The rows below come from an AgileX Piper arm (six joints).
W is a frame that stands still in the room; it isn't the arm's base.
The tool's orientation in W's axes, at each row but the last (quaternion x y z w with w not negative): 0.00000, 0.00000, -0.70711, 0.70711; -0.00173, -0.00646, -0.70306, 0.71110; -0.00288, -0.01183, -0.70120, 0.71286; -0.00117, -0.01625, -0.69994, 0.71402; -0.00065, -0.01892, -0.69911, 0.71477; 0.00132, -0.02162, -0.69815, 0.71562; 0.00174, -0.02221, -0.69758, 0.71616; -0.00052, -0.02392, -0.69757, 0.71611; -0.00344, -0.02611, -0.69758, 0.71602; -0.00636, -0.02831, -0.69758, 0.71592; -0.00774, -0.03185, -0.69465, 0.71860; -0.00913, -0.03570, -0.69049, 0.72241
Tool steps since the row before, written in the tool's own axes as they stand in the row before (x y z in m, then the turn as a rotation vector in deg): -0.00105, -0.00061, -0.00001, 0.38, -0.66, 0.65; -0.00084, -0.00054, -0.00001, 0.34, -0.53, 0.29; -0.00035, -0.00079, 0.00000, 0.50, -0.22, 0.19; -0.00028, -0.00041, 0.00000, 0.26, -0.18, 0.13; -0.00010, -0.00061, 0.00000, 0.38, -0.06, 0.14; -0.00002, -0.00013, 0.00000, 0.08, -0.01, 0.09; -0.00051, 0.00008, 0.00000, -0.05, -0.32, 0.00; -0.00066, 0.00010, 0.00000, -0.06, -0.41, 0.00; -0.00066, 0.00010, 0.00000, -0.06, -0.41, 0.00; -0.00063, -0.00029, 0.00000, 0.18, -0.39, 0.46; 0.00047, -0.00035, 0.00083, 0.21, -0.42, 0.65; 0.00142, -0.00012, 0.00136, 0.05, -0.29, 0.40
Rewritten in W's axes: -0.00061, 0.00105, -0.00001, -0.66, -0.38, 0.65; -0.00055, 0.00083, -0.00002, -0.53, -0.34, 0.29; -0.00080, 0.00034, -0.00002, -0.21, -0.50, 0.20; -0.00042, 0.00027, -0.00002, -0.18, -0.26, 0.13; -0.00061, 0.00009, -0.00002, -0.06, -0.38, 0.15; -0.00013, 0.00002, 0.00000, -0.01, -0.08, 0.09; 0.00007, 0.00051, -0.00001, -0.32, 0.04, -0.01; 0.00008, 0.00066, -0.00002, -0.41, 0.05, -0.02; 0.00008, 0.00066, -0.00002, -0.41, 0.05, -0.02; -0.00031, 0.00062, -0.00004, -0.40, -0.17, 0.46; -0.00036, -0.00044, 0.00084, -0.44, -0.19, 0.65; -0.00011, -0.00134, 0.00144, -0.30, -0.04, 0.39
